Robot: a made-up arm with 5 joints.
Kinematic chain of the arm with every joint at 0, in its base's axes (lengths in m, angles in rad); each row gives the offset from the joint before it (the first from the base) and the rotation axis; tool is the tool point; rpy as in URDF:
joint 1: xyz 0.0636 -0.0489 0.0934 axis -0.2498 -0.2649 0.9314
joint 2: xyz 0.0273 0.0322 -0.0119 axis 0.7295 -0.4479 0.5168
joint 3: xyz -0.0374 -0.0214 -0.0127 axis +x
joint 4: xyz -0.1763 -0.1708 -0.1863 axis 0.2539 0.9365 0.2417
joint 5: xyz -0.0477 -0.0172 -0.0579 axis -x
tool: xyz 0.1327 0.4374 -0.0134 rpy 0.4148 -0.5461 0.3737
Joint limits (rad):
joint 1: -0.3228..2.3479
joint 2: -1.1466..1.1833
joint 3: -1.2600..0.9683
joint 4: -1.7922..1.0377
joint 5: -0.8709..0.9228
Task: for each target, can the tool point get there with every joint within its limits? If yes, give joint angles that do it. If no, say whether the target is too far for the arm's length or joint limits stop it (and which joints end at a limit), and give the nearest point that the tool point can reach.
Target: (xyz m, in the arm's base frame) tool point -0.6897 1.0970 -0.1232
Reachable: no: too far | nearest point -0.2918 0.5100 -0.0372 | short by 0.714 m
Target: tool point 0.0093 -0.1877 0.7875
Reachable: no: joint limits stop it (at a limit: joint 1, joint 2, joint 3, joint 5) | nearest point 0.2440 -0.1157 0.6203 | short by 0.297 m
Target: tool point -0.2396 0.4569 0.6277
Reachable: no: joint limits stop it (at a limit: joint 1, joint 2, joint 3) | nearest point -0.1216 0.3642 0.2591 | short by 0.398 m
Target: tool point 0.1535 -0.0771 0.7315
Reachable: no: joint limits stop it (at a limit: joint 1, joint 2, joint 3, joint 5) | nearest point 0.2253 -0.0713 0.6127 | short by 0.139 m
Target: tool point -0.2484 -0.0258 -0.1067
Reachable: yes | joints 1.2487 -0.2242 0.6930 0.3314 -0.0904
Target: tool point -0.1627 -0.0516 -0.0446
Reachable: yes | joints 1.5406 0.1522 0.5650 -1.1675 -0.1999
